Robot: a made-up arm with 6 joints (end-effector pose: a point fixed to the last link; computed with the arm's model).
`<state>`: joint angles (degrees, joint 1 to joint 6).
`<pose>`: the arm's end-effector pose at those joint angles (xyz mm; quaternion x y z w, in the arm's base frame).
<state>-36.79 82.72 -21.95 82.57 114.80 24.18</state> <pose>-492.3 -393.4 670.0 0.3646 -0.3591 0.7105 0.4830</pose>
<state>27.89 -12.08 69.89 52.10 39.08 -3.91</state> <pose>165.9 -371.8 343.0 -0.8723 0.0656 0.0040 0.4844</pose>
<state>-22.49 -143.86 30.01 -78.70 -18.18 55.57</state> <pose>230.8 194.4 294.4 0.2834 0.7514 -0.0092 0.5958</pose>
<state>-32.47 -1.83 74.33 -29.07 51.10 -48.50</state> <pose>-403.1 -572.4 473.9 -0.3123 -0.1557 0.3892 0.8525</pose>
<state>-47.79 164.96 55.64 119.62 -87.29 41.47</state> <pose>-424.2 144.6 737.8 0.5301 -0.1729 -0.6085 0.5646</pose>
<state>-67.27 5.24 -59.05 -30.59 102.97 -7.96</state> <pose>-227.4 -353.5 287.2 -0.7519 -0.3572 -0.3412 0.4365</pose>
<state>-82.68 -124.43 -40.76 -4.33 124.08 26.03</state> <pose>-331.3 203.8 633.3 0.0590 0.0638 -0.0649 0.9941</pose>
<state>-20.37 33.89 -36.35 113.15 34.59 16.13</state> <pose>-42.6 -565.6 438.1 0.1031 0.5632 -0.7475 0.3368</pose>
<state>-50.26 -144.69 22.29 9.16 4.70 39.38</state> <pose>-142.6 32.9 366.6 0.2862 0.5472 -0.7807 0.0960</pose>
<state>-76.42 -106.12 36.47 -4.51 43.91 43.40</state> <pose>-280.8 -107.1 383.8 -0.0326 -0.4253 0.8726 0.2380</pose>
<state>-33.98 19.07 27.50 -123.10 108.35 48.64</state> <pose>-361.0 -526.9 559.6 -0.1317 -0.5132 0.5692 0.6288</pose>
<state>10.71 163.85 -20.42 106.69 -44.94 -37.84</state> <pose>-221.9 -29.8 555.6 -0.6362 -0.1001 0.7311 0.2252</pose>
